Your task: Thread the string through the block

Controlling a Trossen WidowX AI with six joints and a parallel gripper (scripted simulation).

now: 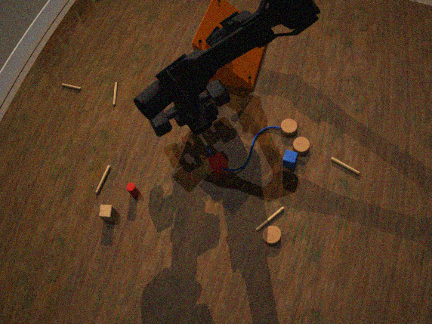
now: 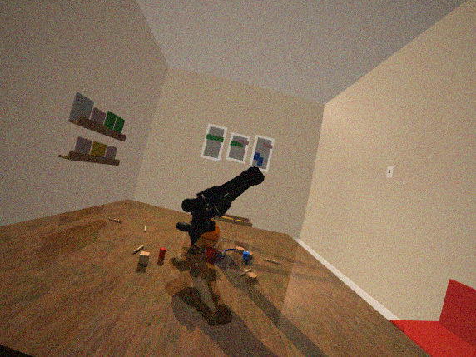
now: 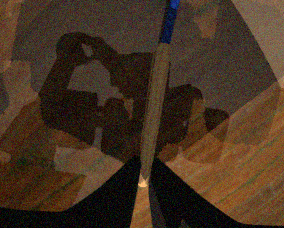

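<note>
Now: the thin wooden stick 3 cm ahead of my gripper tip, 3 cm to the left of it and 1 cm above it. The rest, counted from my gripper tip: red cylinder: 21 cm ahead, 6 cm to the right, 2 cm above; red cube: 7 cm ahead, 10 cm to the left, 2 cm above; round wooden button: 7 cm behind, 21 cm to the left, 1 cm above.
</note>
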